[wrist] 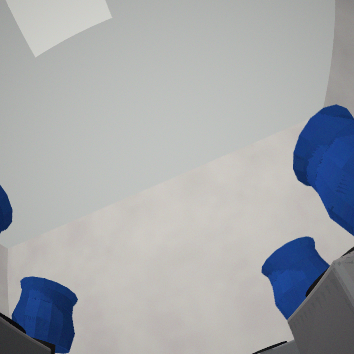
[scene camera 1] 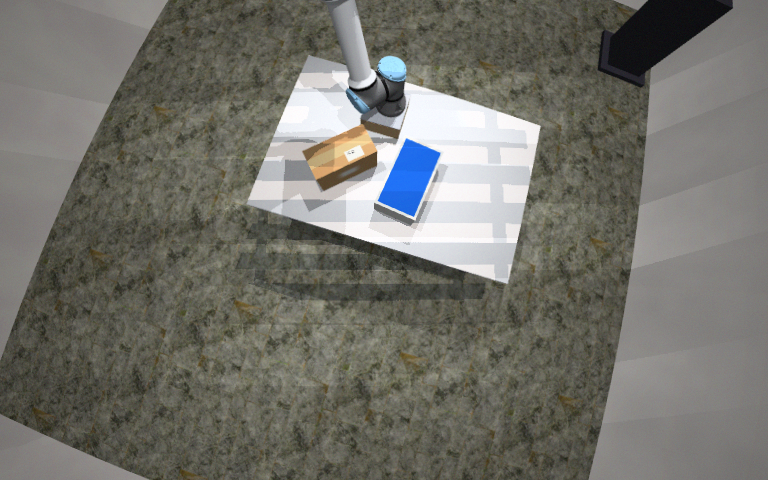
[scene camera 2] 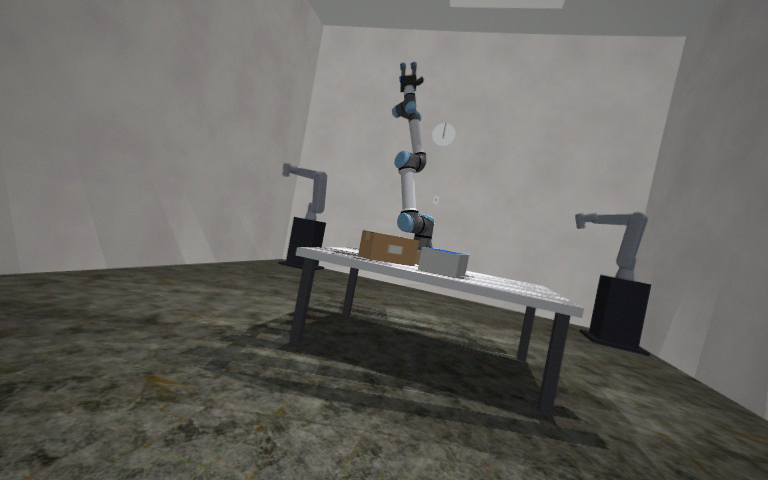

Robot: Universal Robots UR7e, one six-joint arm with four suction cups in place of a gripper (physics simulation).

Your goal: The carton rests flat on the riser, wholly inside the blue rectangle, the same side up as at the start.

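Frame: origin at the arm's base, x ahead, y left, z up, level; millimetres.
Seen in the pictures: hand at its tool point: (wrist: pixel 158 245) (scene camera 2: pixel 407 70); arm's base at its link origin: (scene camera 1: pixel 390 103).
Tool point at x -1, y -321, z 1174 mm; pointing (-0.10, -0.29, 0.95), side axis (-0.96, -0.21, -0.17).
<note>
Pixels of each thing's top centre, then the offset from my tool point to it.
- brown carton at its top centre: (scene camera 1: pixel 339 150) (scene camera 2: pixel 391 235) 348 mm ahead, 183 mm left, 1112 mm down
- white-grey riser at its top centre: (scene camera 1: pixel 410 176) (scene camera 2: pixel 447 251) 352 mm ahead, 517 mm left, 1142 mm down
- blue rectangle at its top centre: (scene camera 1: pixel 410 176) 352 mm ahead, 517 mm left, 1142 mm down
A brown carton (scene camera 1: pixel 334 159) (scene camera 2: pixel 380 249) with a white label on its top and another on its side rests on the table. It stands beside the riser and apart from it. The white-grey riser (scene camera 1: pixel 395 211) (scene camera 2: pixel 440 263) has a blue rectangle (scene camera 1: pixel 408 177) covering most of its top, with no carton on it. My suction gripper (scene camera 2: pixel 408 66) is raised high above the table, cups pointing up, holding nothing. In the wrist view its blue cups show against the ceiling and wall. The gripper does not show in scene camera 1.
The white table (scene camera 1: pixel 470 226) (scene camera 2: pixel 498 291) carries the carton, the riser and my arm's base (scene camera 1: pixel 385 121) behind them. Two grey arms on dark pedestals (scene camera 2: pixel 305 240) (scene camera 2: pixel 620 308) stand beyond the table to the left and right. A clock (scene camera 2: pixel 443 134) hangs on the back wall.
</note>
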